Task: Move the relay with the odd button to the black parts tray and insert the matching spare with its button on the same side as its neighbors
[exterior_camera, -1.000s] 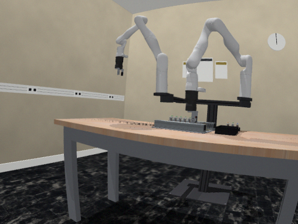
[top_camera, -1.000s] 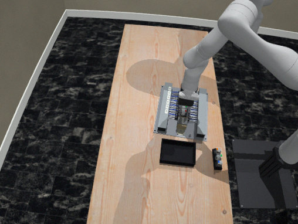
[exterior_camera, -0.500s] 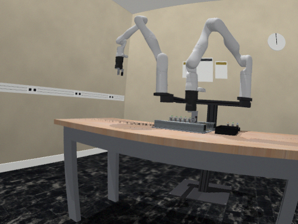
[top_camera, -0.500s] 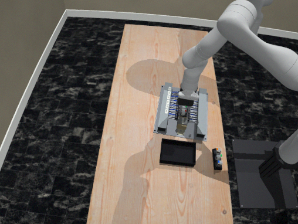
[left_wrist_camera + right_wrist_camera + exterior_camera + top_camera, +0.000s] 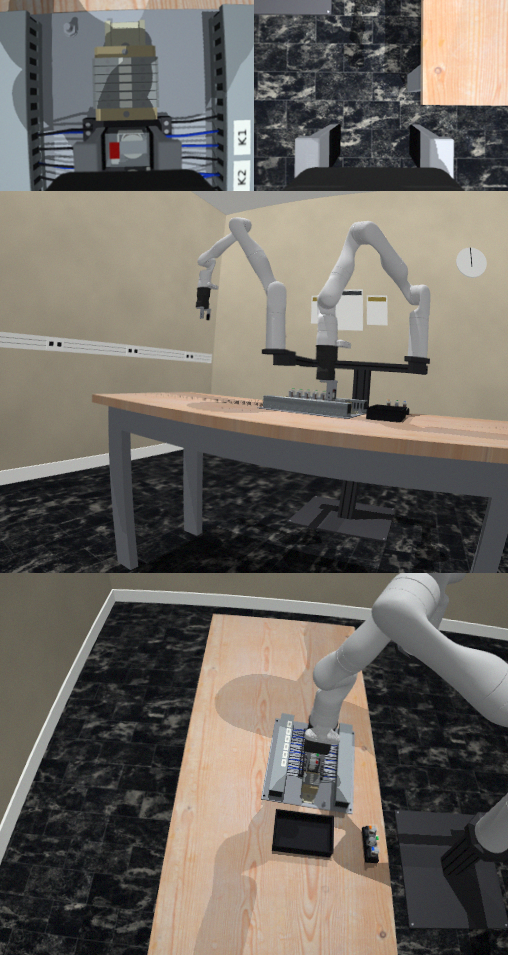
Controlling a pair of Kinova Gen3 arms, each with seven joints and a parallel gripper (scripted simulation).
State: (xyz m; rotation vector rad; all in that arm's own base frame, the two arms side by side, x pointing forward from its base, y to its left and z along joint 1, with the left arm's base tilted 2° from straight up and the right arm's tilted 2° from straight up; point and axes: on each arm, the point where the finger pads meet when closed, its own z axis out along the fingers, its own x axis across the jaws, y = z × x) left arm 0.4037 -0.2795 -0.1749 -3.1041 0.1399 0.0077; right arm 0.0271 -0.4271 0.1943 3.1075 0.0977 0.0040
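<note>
Now: the relay panel 5 cm to the right of my left hand, 4 cm below it and 1 cm behind it. From my left hand the other things lie so: spare rack 24 cm to the left, 14 cm behind, 5 cm below; then black parts tray 20 cm to the left, 5 cm ahead, 4 cm below.
</note>
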